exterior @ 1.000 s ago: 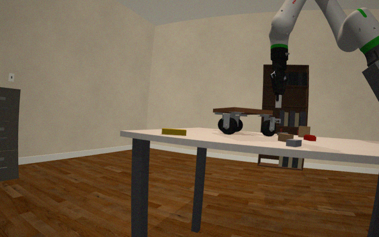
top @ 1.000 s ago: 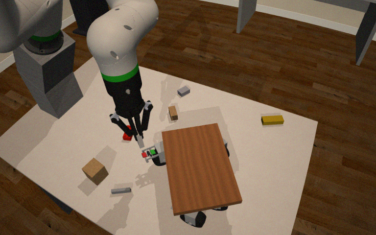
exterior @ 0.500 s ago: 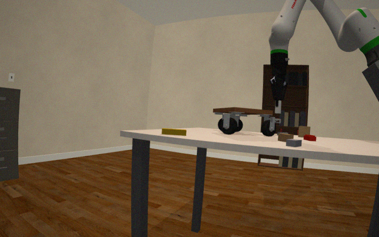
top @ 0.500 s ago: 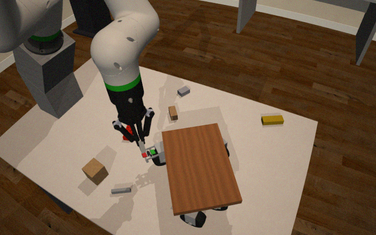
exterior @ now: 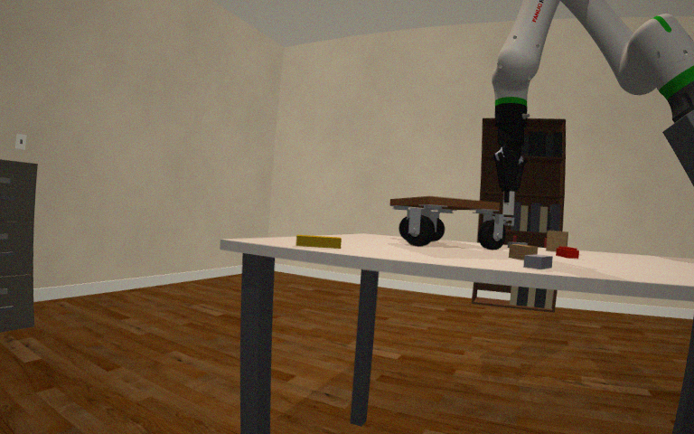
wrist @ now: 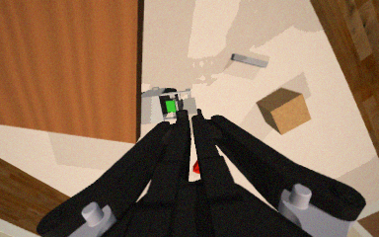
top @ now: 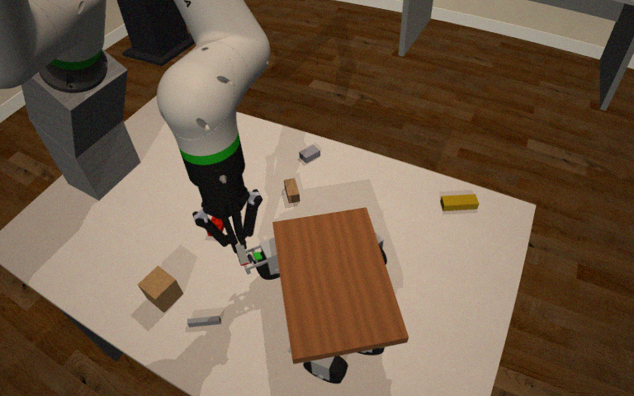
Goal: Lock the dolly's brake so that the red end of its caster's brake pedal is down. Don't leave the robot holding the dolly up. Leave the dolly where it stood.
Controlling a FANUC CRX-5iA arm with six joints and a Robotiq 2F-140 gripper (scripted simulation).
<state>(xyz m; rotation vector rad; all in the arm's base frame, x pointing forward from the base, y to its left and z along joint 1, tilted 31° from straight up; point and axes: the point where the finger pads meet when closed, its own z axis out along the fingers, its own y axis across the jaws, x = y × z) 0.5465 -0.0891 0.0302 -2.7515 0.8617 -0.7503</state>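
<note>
My gripper is now 10 mm short of the brake pedal, 10 mm to the right of it and 50 mm above it. Round my hand: grey bar (30 mm behind, 130 mm to the right, 120 mm below); tan cube (150 mm behind, 120 mm to the right, 100 mm below); red brick (160 mm behind, 90 mm to the left, 110 mm below).
</note>
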